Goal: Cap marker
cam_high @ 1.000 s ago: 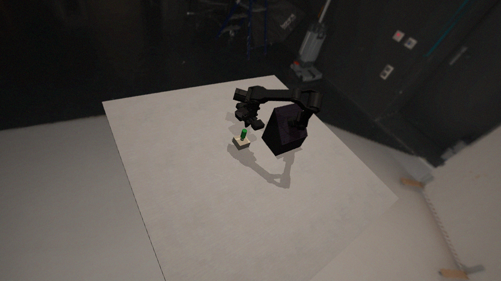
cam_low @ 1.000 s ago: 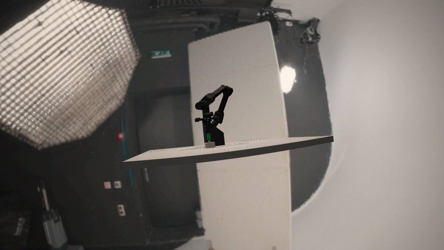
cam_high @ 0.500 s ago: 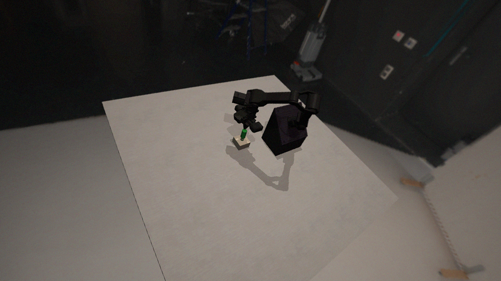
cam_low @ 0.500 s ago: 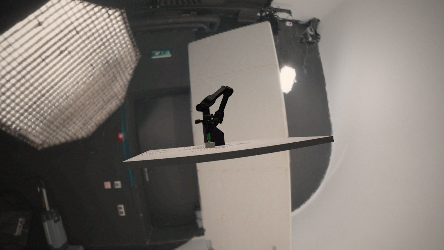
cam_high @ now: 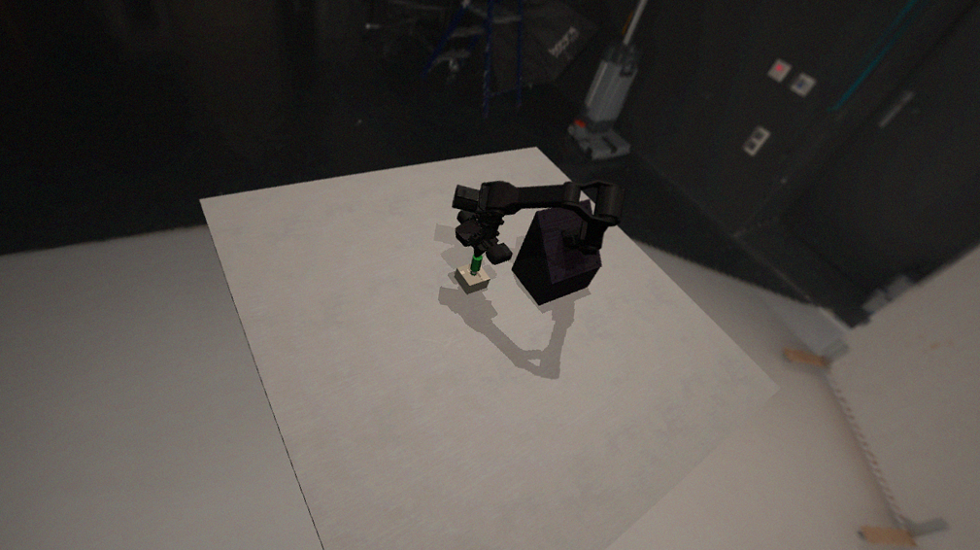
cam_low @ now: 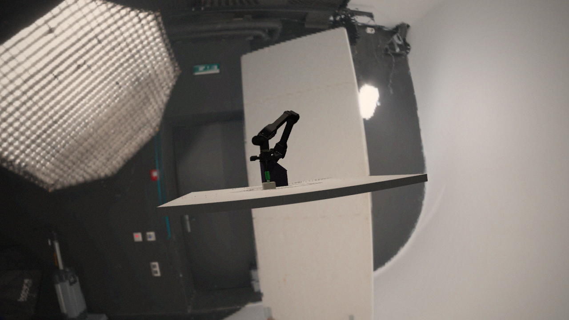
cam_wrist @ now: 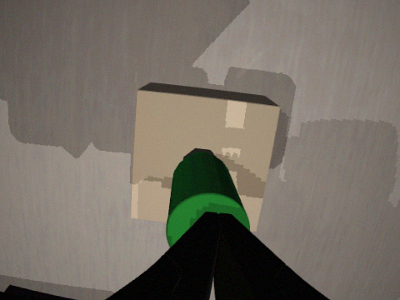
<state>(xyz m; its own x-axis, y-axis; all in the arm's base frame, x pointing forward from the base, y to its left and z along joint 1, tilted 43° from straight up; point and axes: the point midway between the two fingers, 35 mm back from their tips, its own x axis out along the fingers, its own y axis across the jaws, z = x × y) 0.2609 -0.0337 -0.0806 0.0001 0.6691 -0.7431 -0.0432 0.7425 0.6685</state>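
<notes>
Now: gripper tip 2 cm above the green cap. The rest, counted from my gripper tip: beige holder block: 9 cm below, 1 cm behind.
</notes>
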